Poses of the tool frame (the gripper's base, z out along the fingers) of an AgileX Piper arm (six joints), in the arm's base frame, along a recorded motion.
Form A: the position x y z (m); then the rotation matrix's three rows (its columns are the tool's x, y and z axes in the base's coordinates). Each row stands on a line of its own.
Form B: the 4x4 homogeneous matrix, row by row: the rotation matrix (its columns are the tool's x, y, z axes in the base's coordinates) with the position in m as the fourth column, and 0 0 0 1 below. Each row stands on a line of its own. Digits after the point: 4 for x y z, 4 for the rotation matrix.
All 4 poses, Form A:
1:
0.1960, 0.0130, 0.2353
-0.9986, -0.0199, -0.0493
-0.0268, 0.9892, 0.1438
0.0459, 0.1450, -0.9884
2:
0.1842, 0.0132, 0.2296
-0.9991, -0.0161, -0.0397
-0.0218, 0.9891, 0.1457
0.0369, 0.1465, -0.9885
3:
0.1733, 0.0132, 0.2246
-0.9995, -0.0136, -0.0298
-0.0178, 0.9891, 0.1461
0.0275, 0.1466, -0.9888
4:
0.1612, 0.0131, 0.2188
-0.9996, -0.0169, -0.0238
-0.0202, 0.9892, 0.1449
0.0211, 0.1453, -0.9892
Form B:
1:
-0.9986, -0.0199, -0.0493, 0.1960
-0.0268, 0.9892, 0.1438, 0.0130
0.0459, 0.1450, -0.9884, 0.2353
0, 0, 0, 1

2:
-0.9991, -0.0161, -0.0397, 0.1842
-0.0218, 0.9891, 0.1457, 0.0132
0.0369, 0.1465, -0.9885, 0.2296
0, 0, 0, 1

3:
-0.9995, -0.0136, -0.0298, 0.1733
-0.0178, 0.9891, 0.1461, 0.0132
0.0275, 0.1466, -0.9888, 0.2246
0, 0, 0, 1

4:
-0.9996, -0.0169, -0.0238, 0.1612
-0.0202, 0.9892, 0.1449, 0.0131
0.0211, 0.1453, -0.9892, 0.2188
0, 0, 0, 1

